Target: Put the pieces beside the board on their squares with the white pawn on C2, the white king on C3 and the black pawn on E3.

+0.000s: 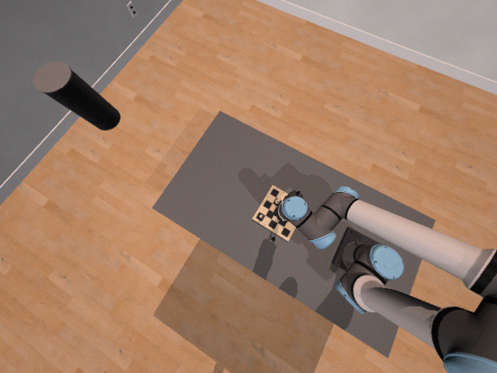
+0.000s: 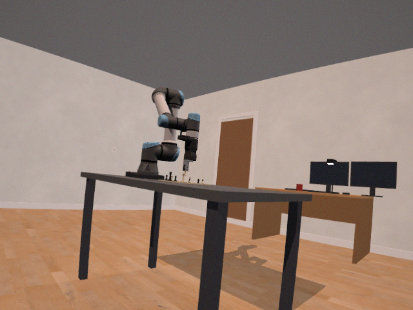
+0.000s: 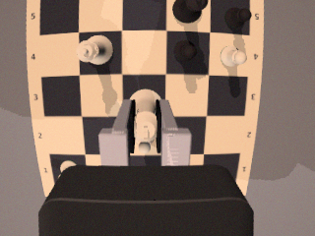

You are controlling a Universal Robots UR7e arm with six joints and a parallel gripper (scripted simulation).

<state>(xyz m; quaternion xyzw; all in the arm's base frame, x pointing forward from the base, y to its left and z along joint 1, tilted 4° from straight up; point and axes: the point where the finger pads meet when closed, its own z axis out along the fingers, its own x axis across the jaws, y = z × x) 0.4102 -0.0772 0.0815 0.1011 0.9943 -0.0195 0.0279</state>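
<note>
Now: hand 80 mm above the chessboard. Round my hand: large black piece 70 mm to the right, 60 mm below, 50 mm behind; then white piece 10 mm below.
</note>
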